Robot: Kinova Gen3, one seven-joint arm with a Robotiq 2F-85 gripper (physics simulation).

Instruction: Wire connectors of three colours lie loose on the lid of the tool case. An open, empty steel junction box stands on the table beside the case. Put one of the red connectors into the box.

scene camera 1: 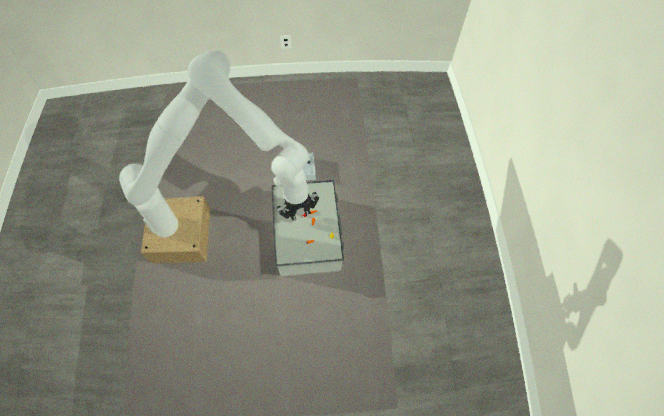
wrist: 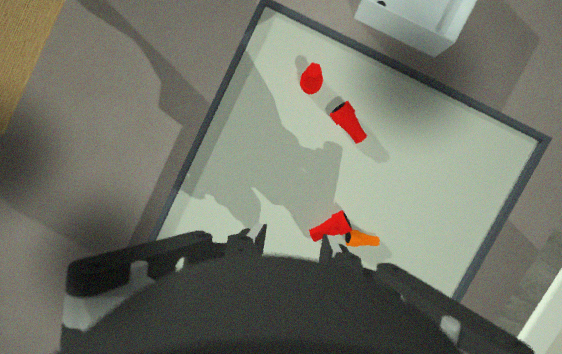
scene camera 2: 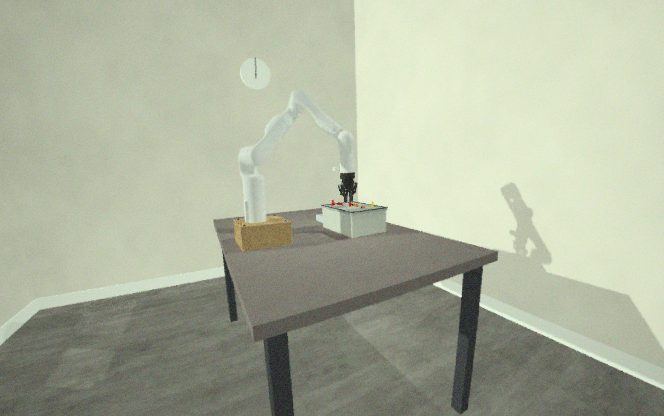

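Pixels of known places: gripper, fingertip midpoint: (scene camera 1: 300,216) (wrist: 292,244) (scene camera 2: 348,202); arm's base, link origin: (scene camera 1: 166,225) (scene camera 2: 256,221).
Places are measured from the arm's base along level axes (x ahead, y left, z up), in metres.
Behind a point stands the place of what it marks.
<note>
My gripper (scene camera 1: 300,216) {x 0.482, y 0.033, z 0.041 m} (scene camera 2: 348,201) {x 0.482, y 0.033, z 0.041 m} (wrist: 292,244) {x 0.482, y 0.033, z 0.041 m} is partly open and empty, low over the lid of the tool case (scene camera 1: 295,254) {x 0.471, y -0.095, z 0.020 m} (scene camera 2: 369,222) {x 0.515, y -0.120, z -0.040 m} (wrist: 425,200) {x 0.546, y 0.106, z 0.019 m}. A red connector (wrist: 331,226) {x 0.498, y 0.055, z 0.032 m} (scene camera 1: 304,215) {x 0.494, y 0.043, z 0.027 m} (scene camera 2: 350,204) {x 0.499, y 0.048, z 0.029 m} lies close by the right fingertip in the wrist view, its wide end against or very near an orange connector (wrist: 364,238) {x 0.523, y 0.061, z 0.028 m} (scene camera 1: 313,212) {x 0.524, y 0.056, z 0.026 m}. A second red connector (wrist: 350,122) {x 0.470, y 0.120, z 0.032 m} (scene camera 2: 340,203) {x 0.471, y 0.115, z 0.029 m} lies on its side higher in the wrist view. A third red one (wrist: 311,79) {x 0.434, y 0.126, z 0.042 m} (scene camera 2: 333,203) {x 0.433, y 0.124, z 0.031 m} stands upright beside it. The junction box (scene camera 1: 311,171) {x 0.504, y 0.300, z -0.101 m} (scene camera 2: 319,218) {x 0.414, y 0.307, z -0.083 m} (wrist: 400,30) {x 0.471, y 0.257, z -0.085 m} stands beyond the lid's far edge, partly hidden or cut off.
Two more orange connectors (scene camera 1: 313,221) {x 0.525, y 0.021, z 0.027 m} (scene camera 1: 310,242) {x 0.518, y -0.054, z 0.027 m} and a yellow connector (scene camera 1: 332,235) {x 0.589, y -0.033, z 0.041 m} (scene camera 2: 372,204) {x 0.586, y -0.032, z 0.031 m} are on the lid. The lid has a dark raised-looking rim (wrist: 400,64) {x 0.477, y 0.173, z 0.023 m}. A wooden block (scene camera 1: 185,225) {x 0.074, y 0.004, z -0.001 m} (scene camera 2: 265,237) {x 0.023, y -0.100, z -0.054 m} (wrist: 20,50) {x 0.131, y 0.014, z -0.080 m} carries the arm's base on the table (scene camera 2: 370,270) {x 0.289, y -0.500, z -0.102 m}.
</note>
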